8 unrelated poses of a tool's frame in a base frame.
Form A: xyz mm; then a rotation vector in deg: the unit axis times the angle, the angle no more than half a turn.
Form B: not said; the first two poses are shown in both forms.
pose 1, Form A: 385.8 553.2 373.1 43.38 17.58 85.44
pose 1, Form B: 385.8 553.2 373.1 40.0 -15.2 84.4
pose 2, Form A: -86.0 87.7 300.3 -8.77 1.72 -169.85
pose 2, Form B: -86.0 87.7 300.3 -1.7 -5.8 -170.0
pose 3, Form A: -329.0 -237.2 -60.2 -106.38 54.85 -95.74
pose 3, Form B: -329.0 -237.2 -60.2 -101.9 -41.3 -88.6
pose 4, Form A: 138.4 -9.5 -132.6 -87.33 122.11 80.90
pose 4, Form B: 138.4 -9.5 -132.6 132.4 36.9 -125.6
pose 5, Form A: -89.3 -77.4 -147.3 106.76 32.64 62.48
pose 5, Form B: -89.3 -77.4 -147.3 105.0 -27.2 55.0
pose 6, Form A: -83.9 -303.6 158.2 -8.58 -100.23 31.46
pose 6, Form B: -83.9 -303.6 158.2 -109.2 -62.4 123.7
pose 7, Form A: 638.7 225.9 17.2 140.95 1.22 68.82
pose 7, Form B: 638.7 225.9 17.2 146.8 -48.9 16.4
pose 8, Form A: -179.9 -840.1 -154.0 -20.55 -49.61 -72.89
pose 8, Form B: -179.9 -840.1 -154.0 18.7 -47.1 -86.4
